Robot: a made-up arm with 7 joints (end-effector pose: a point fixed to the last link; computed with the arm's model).
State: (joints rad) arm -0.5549 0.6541 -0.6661 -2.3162 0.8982 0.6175 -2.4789
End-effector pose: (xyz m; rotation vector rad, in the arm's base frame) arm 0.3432 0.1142 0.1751 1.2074 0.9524 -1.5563
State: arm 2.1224 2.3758 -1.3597 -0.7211 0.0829 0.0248 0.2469
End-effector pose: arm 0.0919 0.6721 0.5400 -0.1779 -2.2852 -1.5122
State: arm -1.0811 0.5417 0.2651 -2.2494 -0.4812 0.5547 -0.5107
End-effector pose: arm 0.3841 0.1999 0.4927 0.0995 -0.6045 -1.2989
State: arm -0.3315 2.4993 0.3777 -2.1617 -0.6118 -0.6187 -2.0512
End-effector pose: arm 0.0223 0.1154 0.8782 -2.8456 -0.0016 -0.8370
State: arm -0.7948 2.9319 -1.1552 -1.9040 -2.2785 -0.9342 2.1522
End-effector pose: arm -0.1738 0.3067 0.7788 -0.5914 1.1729 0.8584
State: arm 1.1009 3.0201 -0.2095 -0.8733 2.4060 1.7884 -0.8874
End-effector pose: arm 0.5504 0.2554 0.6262 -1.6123 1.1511 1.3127
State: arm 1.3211 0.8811 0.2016 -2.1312 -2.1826 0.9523 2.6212
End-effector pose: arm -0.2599 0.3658 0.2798 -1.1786 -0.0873 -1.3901
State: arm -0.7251 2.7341 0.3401 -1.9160 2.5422 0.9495 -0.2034
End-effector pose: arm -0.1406 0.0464 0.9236 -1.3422 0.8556 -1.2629
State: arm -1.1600 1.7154 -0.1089 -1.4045 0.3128 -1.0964 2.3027
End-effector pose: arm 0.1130 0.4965 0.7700 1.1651 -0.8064 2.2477
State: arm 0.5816 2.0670 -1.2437 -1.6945 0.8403 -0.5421 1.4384
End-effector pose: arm -0.0241 0.5780 0.4590 -2.5449 -0.3044 0.2963
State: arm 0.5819 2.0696 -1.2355 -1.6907 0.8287 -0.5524 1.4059
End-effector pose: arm -0.0209 0.5776 0.4607 -2.5506 -0.2449 0.2646
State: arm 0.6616 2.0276 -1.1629 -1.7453 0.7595 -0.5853 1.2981
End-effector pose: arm -0.0286 0.5656 0.4345 -2.6709 -0.0573 0.2157
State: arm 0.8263 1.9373 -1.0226 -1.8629 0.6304 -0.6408 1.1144
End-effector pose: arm -0.0550 0.5368 0.3902 -2.8884 0.2288 0.0634
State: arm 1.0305 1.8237 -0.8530 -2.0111 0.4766 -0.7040 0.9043
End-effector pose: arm -0.0961 0.4961 0.3582 -3.0826 0.4765 -0.2705
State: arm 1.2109 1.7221 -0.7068 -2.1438 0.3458 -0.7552 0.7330
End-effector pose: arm -0.1343 0.4587 0.3506 2.8967 -0.5438 0.6153
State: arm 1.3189 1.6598 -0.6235 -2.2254 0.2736 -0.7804 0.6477
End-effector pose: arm -0.1568 0.4361 0.3544 2.7956 -0.5339 0.8096
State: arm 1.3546 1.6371 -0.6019 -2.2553 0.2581 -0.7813 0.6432
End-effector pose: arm -0.1654 0.4276 0.3566 2.7765 -0.4944 0.8362
